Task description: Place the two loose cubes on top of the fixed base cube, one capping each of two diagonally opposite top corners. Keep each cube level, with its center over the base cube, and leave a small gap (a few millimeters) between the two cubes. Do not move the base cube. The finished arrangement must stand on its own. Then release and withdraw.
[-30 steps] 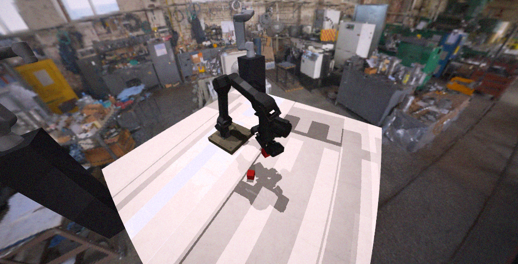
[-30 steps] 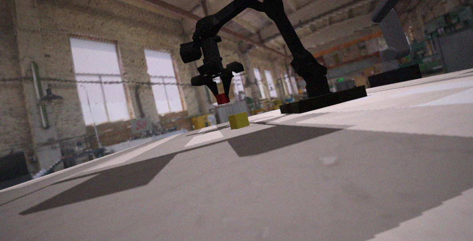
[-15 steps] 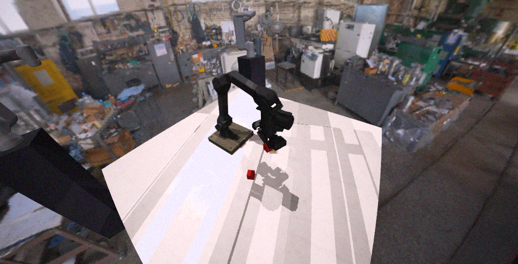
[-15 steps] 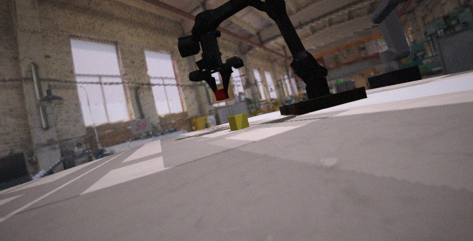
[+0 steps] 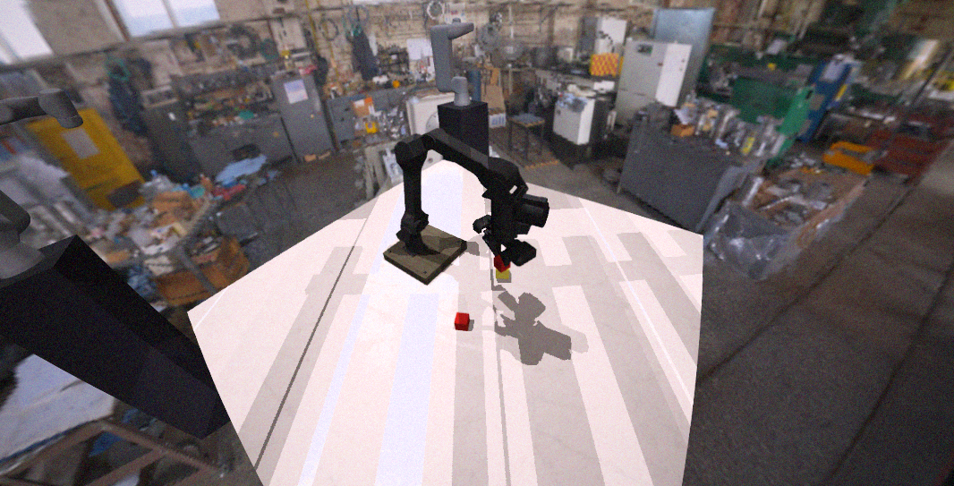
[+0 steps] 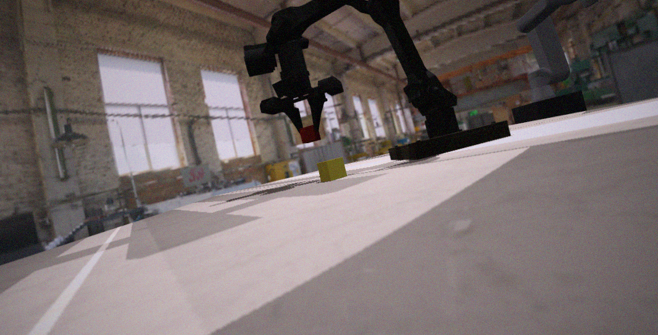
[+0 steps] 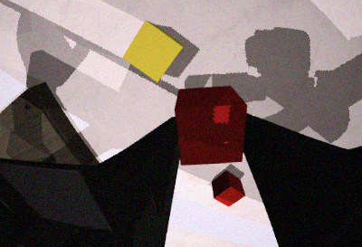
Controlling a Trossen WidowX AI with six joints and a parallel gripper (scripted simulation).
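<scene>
The yellow cube lies 40 mm behind my gripper tip, 40 mm to the left of it and 90 mm below it.
</scene>
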